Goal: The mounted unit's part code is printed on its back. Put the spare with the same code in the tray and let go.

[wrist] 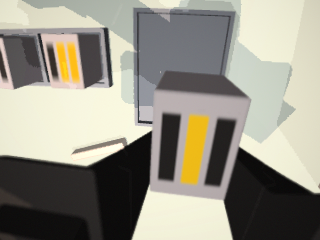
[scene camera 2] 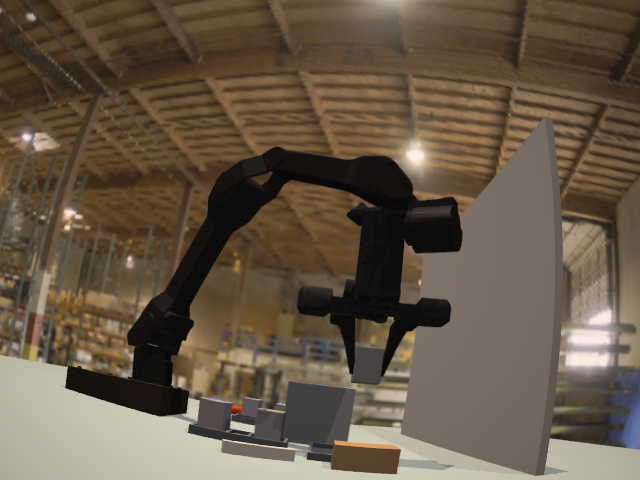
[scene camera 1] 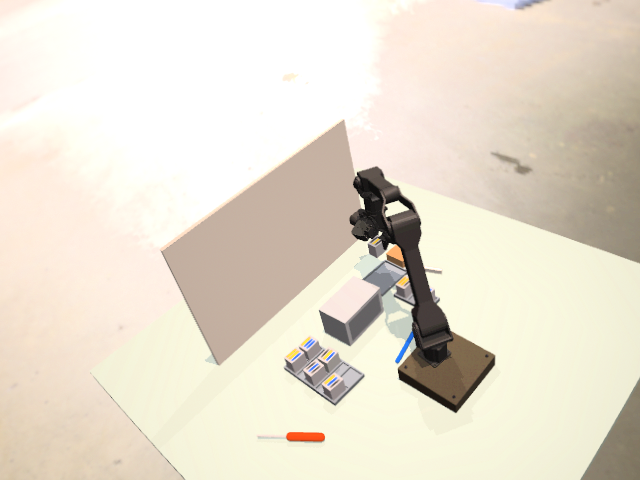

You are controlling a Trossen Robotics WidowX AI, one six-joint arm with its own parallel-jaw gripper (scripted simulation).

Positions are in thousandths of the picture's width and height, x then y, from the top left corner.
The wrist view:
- gripper: 586,581
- grey tray: 586,181
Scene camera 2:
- gripper: 573,782
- mounted unit: 496,861
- beige panel: 755,803
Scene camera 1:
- gripper: 596,516
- grey tray: 604,574
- mounted unit: 552,645
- beige panel: 371,557
